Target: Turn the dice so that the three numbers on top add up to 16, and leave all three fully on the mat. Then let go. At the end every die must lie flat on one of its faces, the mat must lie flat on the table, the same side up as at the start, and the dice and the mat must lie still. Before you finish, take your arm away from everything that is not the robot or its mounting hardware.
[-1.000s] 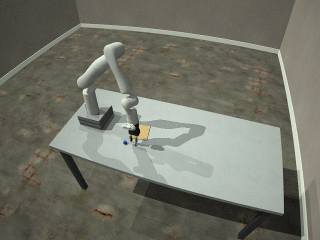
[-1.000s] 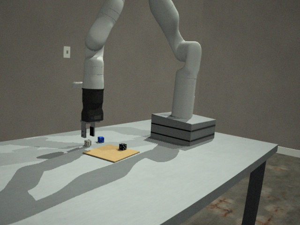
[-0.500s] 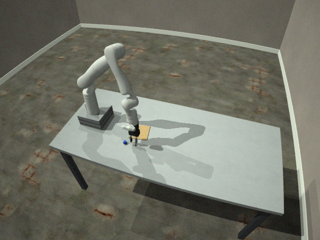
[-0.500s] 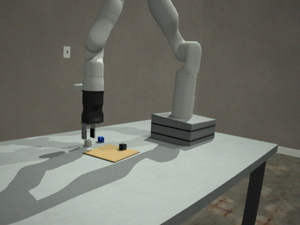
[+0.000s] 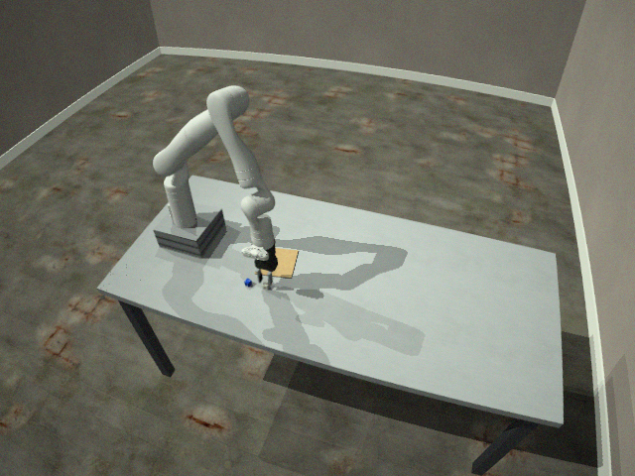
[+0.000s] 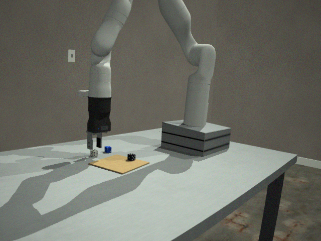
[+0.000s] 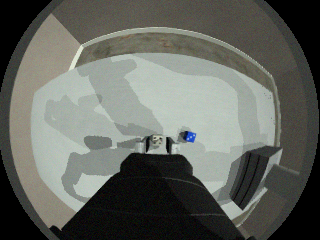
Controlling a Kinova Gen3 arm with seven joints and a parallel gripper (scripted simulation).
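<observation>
Right now my hand is 30 mm above the white die. Round my hand: tan mat (120 mm to the left, 40 mm below, 10 mm behind); blue die (70 mm behind, 30 mm below, 10 mm to the right); black die (130 mm to the left, 60 mm behind, 30 mm below).
</observation>
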